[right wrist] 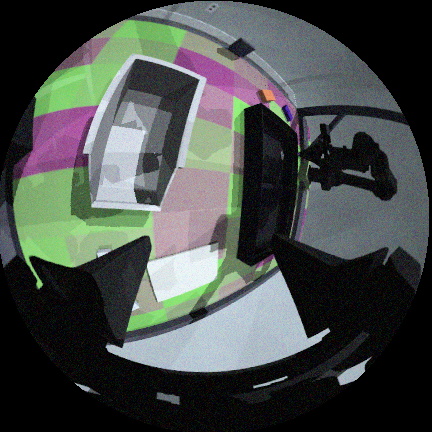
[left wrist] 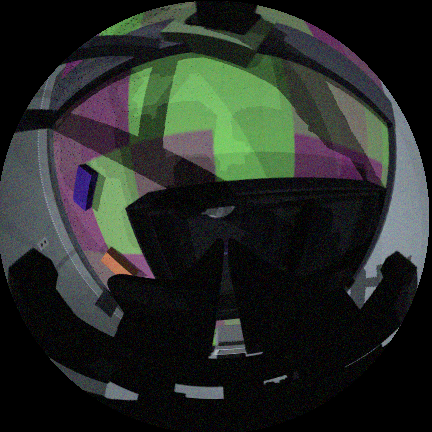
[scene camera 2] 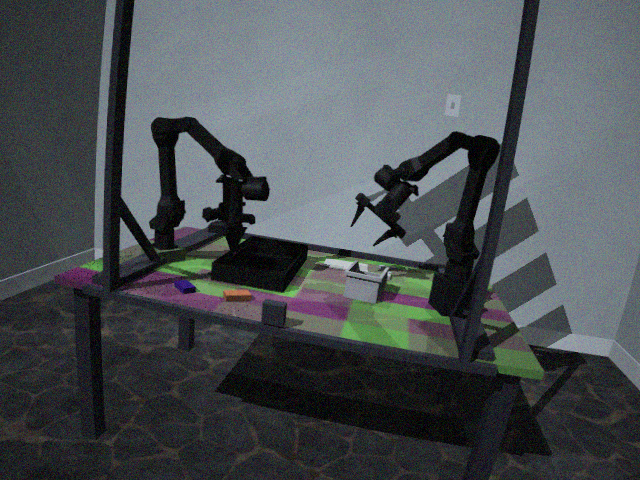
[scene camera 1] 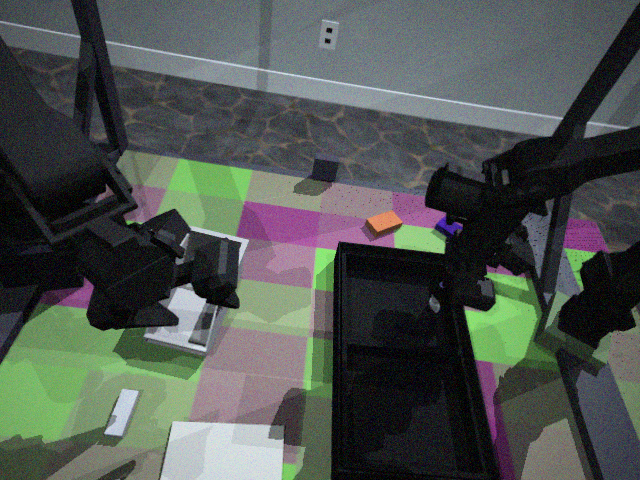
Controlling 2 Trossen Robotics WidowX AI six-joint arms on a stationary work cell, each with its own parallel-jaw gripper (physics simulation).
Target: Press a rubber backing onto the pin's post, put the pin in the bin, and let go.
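Seen in the pictures: left gripper, between the fingertips: (right wrist: 298, 154) (left wrist: 224, 243) (scene camera 2: 233, 252) (scene camera 1: 445, 284); right gripper, between the fingertips: (right wrist: 211, 241) (scene camera 2: 362, 236) (scene camera 1: 207, 313); left arm's base, origin of its link: (right wrist: 309, 174) (scene camera 2: 163, 246) (scene camera 1: 580, 325); right arm's base, origin of its link: (scene camera 2: 457, 279) (scene camera 1: 31, 228).
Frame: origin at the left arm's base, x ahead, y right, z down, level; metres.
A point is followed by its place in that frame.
The pin has a small grey disc head (scene camera 1: 433, 303) @[x 0.223, y -0.091, z 0.032 m] (left wrist: 217, 211) @[x 0.223, y -0.091, z 0.032 m] and a purple piece at its post (scene camera 1: 441, 285) @[x 0.227, y -0.098, z -0.027 m] (left wrist: 225, 246) @[x 0.223, y -0.094, z -0.031 m]. My left gripper (scene camera 1: 456, 290) @[x 0.222, y -0.093, z -0.028 m] (scene camera 2: 234, 244) @[x 0.222, y -0.093, z -0.028 m] (left wrist: 224, 243) @[x 0.222, y -0.093, z -0.028 m] is shut on the pin at the purple end. It holds the pin, head pointing away from the fingertips, just above the near-right part of the black bin (scene camera 1: 339, 333) @[x 0.323, y -0.270, z -0.013 m] (scene camera 2: 261, 273) @[x 0.360, y -0.078, z -0.006 m] (left wrist: 257, 185) @[x 0.177, y -0.107, z 0.003 m] (right wrist: 250, 181) @[x 0.325, y -0.269, z 0.016 m]. My right gripper (scene camera 1: 196, 310) @[x 0.462, y -0.400, z -0.103 m] (scene camera 2: 366, 232) @[x 0.462, y -0.400, z -0.103 m] (right wrist: 211, 241) @[x 0.462, y -0.400, z -0.103 m] is wide open and empty, high above the white open box (scene camera 1: 220, 236) @[x 0.569, y -0.248, z -0.038 m] (scene camera 2: 363, 288) @[x 0.581, y -0.251, z 0.002 m] (right wrist: 193, 120) @[x 0.502, y -0.296, z -0.038 m].
An orange block (scene camera 1: 385, 222) @[x 0.378, y 0.021, z 0.022 m] (scene camera 2: 237, 295) @[x 0.394, y 0.037, z 0.023 m] (left wrist: 114, 261) @[x 0.363, y 0.028, z 0.022 m] (right wrist: 266, 95) @[x 0.387, y 0.006, z 0.022 m] and a purple block (scene camera 1: 449, 226) @[x 0.268, y 0.098, z 0.023 m] (scene camera 2: 184, 286) @[x 0.275, y 0.112, z 0.023 m] (left wrist: 84, 187) @[x 0.256, y 0.090, z 0.024 m] (right wrist: 286, 112) @[x 0.271, y 0.086, z 0.026 m] lie beyond the bin. A dark cube (scene camera 1: 326, 170) @[x 0.542, y 0.058, z 0.006 m] (scene camera 2: 274, 312) @[x 0.559, y 0.076, z 0.001 m] sits at the table edge. A white sheet (scene camera 1: 223, 452) @[x 0.366, y -0.486, z 0.033 m] (right wrist: 183, 271) @[x 0.368, y -0.493, z 0.033 m] and a small white piece (scene camera 1: 122, 411) @[x 0.507, y -0.521, z 0.026 m] lie nearby.
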